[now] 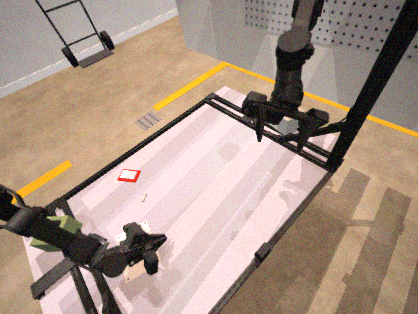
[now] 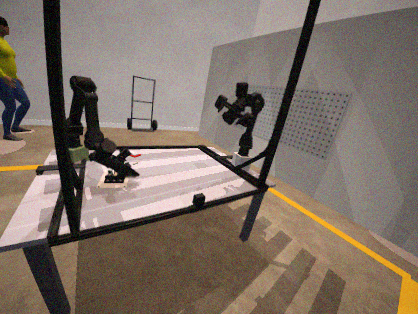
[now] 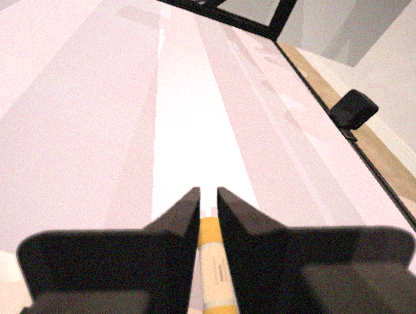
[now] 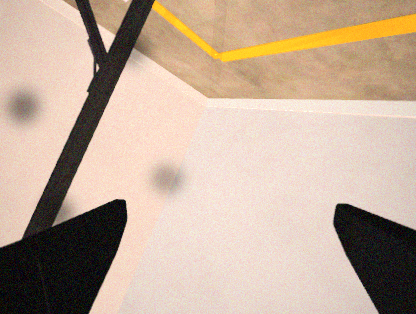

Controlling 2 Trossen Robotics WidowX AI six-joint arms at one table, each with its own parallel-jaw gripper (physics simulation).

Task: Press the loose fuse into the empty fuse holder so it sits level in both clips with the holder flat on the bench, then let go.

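Frame: origin at the left arm's base, x ahead, y left, z up, level; millimetres.
Seen in the pictures: left gripper, fingertip midpoint: [image 1: 166, 236] [image 2: 139, 175] [image 3: 208, 193]; right gripper, fingertip midpoint: [image 1: 279, 147] [image 2: 227, 117] [image 4: 230, 211]; left arm's base at its link origin: [image 2: 73, 146]; right arm's base at its link origin: [image 2: 243, 154].
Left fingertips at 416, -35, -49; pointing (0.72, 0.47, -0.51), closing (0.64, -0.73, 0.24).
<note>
Pixels of each thing's top centre, then the offset from my left fingertips to it, as dx, dy, dz. "pt": a spot on its surface instead.
- fuse at its top centre: [image 3: 222, 270] -30, -29, +9
- beige board at a spot on its surface: [image 1: 131, 275] pt -117, -106, -37
- red-rimmed white tray at its top centre: [image 1: 128, 174] -222, +297, -25
- small pale stick at its top centre: [image 1: 143, 197] -128, +176, -29
- black box at a spot on its surface: [image 3: 354, 109] [image 1: 256, 251] [image 2: 195, 197] pt +295, -62, -2
The fuse [image 3: 216, 265], cream with orange end caps, is held between the fingers of my left gripper [image 3: 208, 193] [image 1: 158, 254], which is shut on it. The fuse holder, a beige board [image 1: 131, 275] [image 2: 112, 185] with black parts on top, lies on the bench under and beside the left gripper, which hides much of it. How the fuse stands to the clips is hidden. My right gripper [image 1: 280, 144] [image 4: 230, 211] is open and empty, raised at the far end of the bench, well away from the holder.
A red-rimmed white tray [image 1: 129, 181] and a small pale stick [image 1: 144, 197] lie on the bench beyond the holder. A green block [image 1: 72, 226] [image 2: 77, 154] is near the left arm. A black box [image 1: 262, 251] [image 2: 199, 200] [image 3: 354, 109] sits on the bench's side rail. Black posts rise at the frame.
</note>
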